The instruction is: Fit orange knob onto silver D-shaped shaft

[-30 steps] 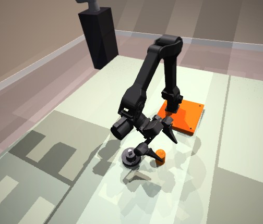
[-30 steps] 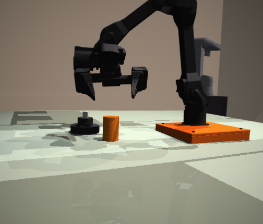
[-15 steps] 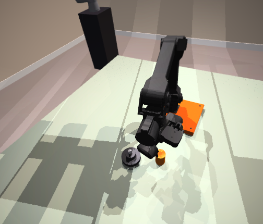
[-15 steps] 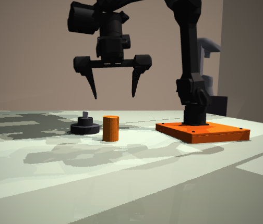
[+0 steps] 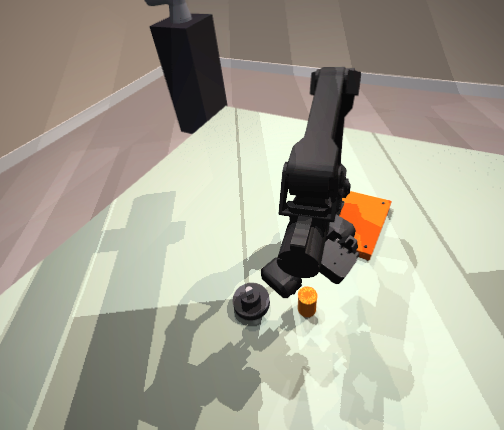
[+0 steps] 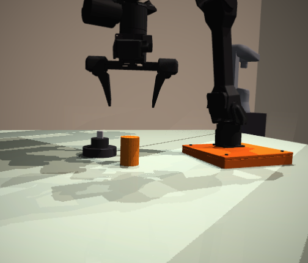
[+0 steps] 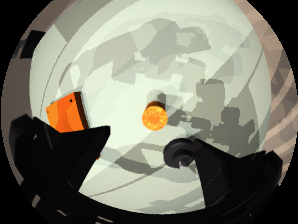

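Right now the orange knob is 80 mm below my gripper tip. Also, from my gripper tip: round pedestal: 120 mm to the right, 90 mm below, 40 mm ahead.
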